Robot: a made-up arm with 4 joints.
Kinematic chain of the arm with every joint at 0, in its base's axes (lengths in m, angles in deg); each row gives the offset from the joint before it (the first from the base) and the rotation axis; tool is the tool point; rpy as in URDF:
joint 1: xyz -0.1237 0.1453 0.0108 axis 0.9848 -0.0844 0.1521
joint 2: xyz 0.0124 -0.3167 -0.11 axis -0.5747 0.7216 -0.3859
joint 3: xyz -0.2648 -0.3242 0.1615 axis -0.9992 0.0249 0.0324
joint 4: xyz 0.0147 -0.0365 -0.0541 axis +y
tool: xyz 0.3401 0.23 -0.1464 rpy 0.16 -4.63 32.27
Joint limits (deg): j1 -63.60..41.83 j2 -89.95..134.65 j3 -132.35..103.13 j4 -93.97..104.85
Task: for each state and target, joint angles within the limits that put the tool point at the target. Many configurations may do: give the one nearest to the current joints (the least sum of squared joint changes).
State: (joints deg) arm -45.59 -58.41 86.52 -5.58
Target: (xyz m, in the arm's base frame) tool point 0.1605 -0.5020 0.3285
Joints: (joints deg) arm -50.41 -61.78 88.14 -4.64
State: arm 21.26 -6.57 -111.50 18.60
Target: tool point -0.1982 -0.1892 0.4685
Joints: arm -11.87 -5.08 -116.01 39.09
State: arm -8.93 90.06 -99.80 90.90
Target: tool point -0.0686 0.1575 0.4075
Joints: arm 8.73 61.39 -106.99 102.23
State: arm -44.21 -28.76 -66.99 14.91
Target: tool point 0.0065 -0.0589 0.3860
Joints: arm -41.24 10.70 -71.17 -0.68
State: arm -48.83 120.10 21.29 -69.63
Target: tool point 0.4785 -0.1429 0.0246
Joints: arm -12.81 131.17 -27.92 -93.97
